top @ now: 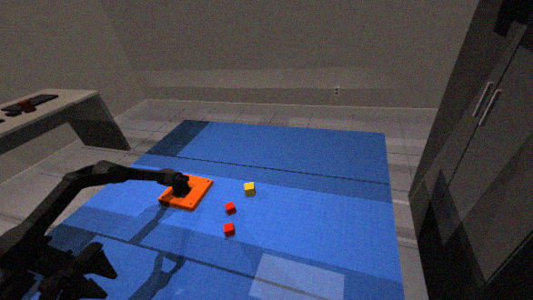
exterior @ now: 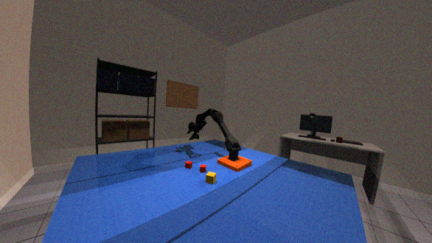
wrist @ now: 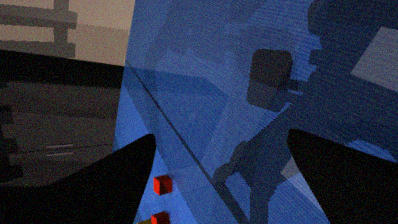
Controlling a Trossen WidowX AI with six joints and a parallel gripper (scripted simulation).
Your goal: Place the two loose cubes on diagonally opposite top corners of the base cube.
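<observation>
Now: gripper tip 51 cm to the right of the yellow cube, 17 cm short of it and 10 cm above it.
</observation>
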